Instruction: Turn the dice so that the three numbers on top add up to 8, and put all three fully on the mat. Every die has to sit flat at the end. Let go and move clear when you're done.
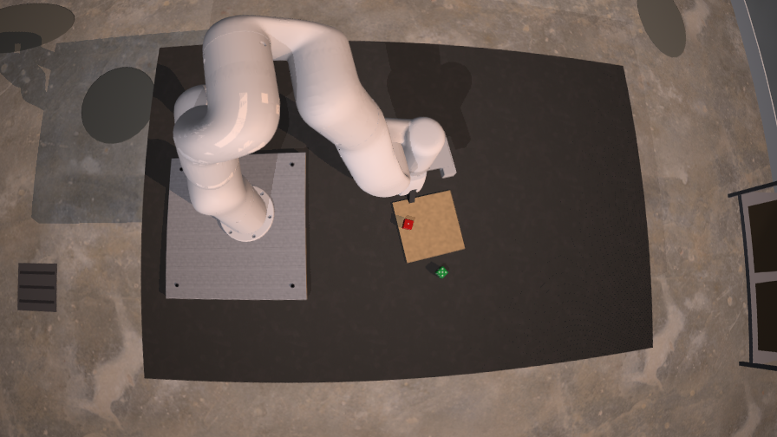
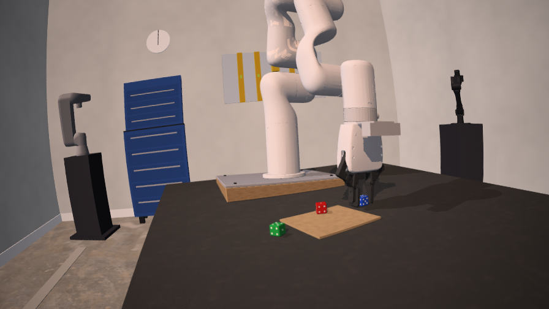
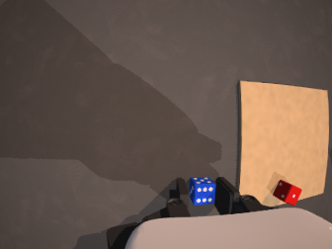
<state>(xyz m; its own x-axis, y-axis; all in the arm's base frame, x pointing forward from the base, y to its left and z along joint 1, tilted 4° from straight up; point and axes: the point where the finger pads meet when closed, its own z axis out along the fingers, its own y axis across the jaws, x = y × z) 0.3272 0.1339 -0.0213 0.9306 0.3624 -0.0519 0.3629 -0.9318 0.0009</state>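
The blue die is 1 cm below my hand. Round my hand: tan mat 8 cm ahead, 9 cm to the right, 2 cm below; then green die 12 cm ahead, 19 cm to the right, 1 cm below; then red die 3 cm ahead, 10 cm to the right, 1 cm below.
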